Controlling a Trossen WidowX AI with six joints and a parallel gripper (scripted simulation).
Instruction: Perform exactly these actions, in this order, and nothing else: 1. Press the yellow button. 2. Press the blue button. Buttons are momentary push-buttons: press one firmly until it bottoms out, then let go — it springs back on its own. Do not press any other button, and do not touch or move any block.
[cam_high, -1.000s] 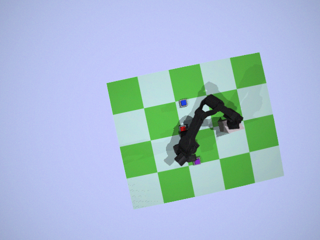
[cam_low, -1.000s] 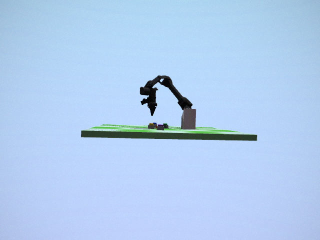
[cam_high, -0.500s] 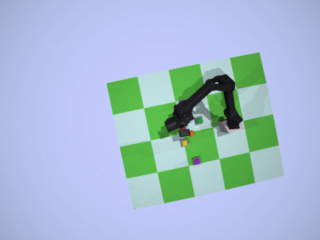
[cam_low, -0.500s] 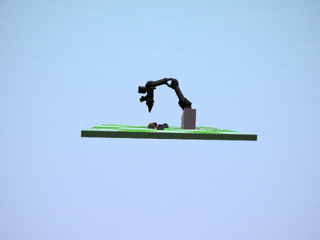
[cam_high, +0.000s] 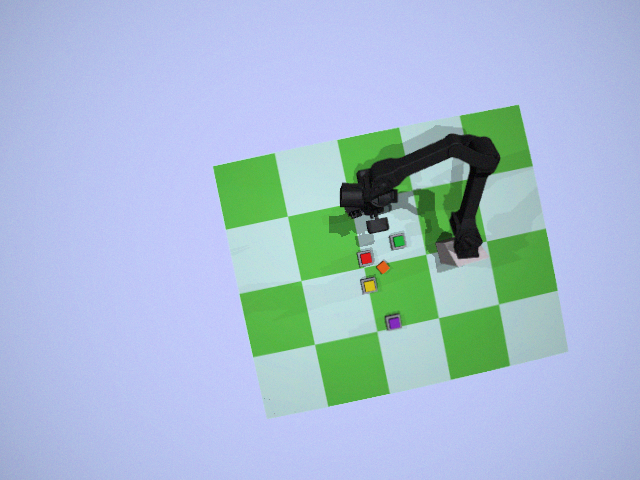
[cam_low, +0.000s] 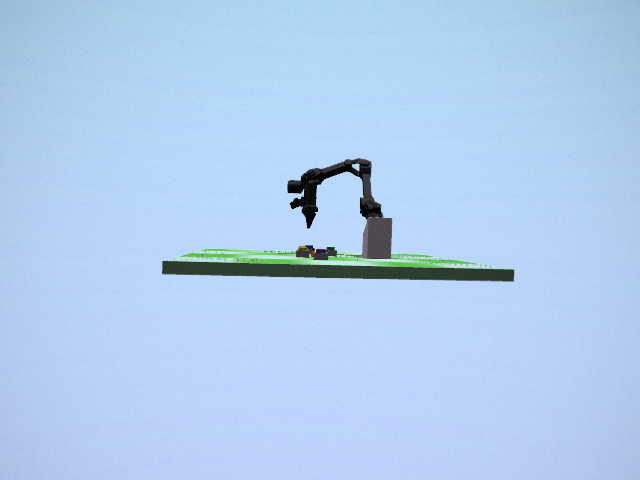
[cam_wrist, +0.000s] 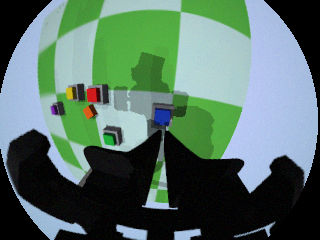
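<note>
Now: the blue button 80 mm below my gripper tip and 10 mm behind it. The rest, counted from my gripper tip: red button 170 mm to the left, 80 mm below, 10 mm ahead; orange block 210 mm to the left, 100 mm below, 40 mm behind; green button 130 mm to the left, 100 mm behind, 80 mm below.
</note>
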